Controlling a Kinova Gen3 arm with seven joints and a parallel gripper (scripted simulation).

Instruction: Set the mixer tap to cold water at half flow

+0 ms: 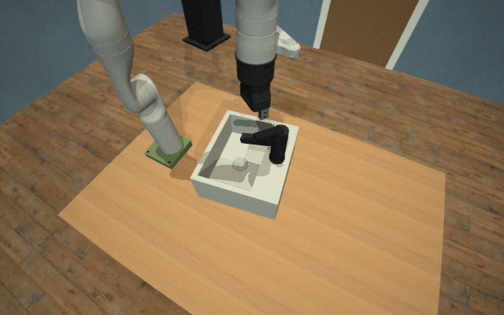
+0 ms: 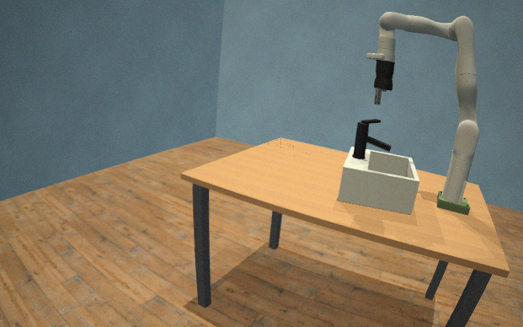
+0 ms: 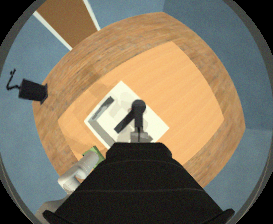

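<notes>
The lever is 90 mm below my hand, 20 mm to the left of it and 10 mm ahead of it. Also, from my hand: black mixer tap (130 mm below, 40 mm to the left, 10 mm ahead); white basin (330 mm below, 80 mm behind, 20 mm to the left).
</notes>
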